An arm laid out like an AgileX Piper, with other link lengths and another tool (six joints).
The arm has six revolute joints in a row. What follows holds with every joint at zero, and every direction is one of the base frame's. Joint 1 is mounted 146.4 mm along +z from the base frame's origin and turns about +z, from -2.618 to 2.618 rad. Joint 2 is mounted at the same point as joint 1 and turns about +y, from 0 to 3.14 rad. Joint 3 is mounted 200.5 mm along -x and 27.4 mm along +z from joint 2 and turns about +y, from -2.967 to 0 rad. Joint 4 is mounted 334.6 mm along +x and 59 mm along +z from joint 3 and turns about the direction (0.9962, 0, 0.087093), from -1.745 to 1.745 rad. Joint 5 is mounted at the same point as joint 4 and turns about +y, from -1.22 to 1.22 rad. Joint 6 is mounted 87 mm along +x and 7.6 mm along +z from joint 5 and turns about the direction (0.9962, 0, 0.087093), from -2.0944 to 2.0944 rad. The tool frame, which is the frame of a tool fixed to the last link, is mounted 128.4 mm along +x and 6 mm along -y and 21.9 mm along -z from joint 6; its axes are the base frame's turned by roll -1.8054, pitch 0.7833 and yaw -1.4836 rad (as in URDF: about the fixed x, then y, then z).
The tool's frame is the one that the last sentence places.
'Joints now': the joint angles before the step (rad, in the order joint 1, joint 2, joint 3, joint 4, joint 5, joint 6). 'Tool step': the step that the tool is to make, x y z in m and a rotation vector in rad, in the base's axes. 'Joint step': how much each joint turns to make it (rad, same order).
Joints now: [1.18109 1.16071 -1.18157 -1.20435 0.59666 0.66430]
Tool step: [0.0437 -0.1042 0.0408 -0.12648 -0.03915 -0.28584]
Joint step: [-0.14041 -0.08024 -0.06489 0.08529 0.21381 -0.26266]
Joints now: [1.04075 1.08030 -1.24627 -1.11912 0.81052 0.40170]
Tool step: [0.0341 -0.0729 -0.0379 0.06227 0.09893 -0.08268]
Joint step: [-0.27863 -0.14506 0.16909 0.24646 -0.14234 -0.11655]
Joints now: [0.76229 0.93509 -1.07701 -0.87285 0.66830 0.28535]
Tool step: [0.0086 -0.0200 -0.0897 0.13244 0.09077 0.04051]
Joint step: [-0.18293 -0.14292 0.32747 0.20358 -0.27812 -0.01449]
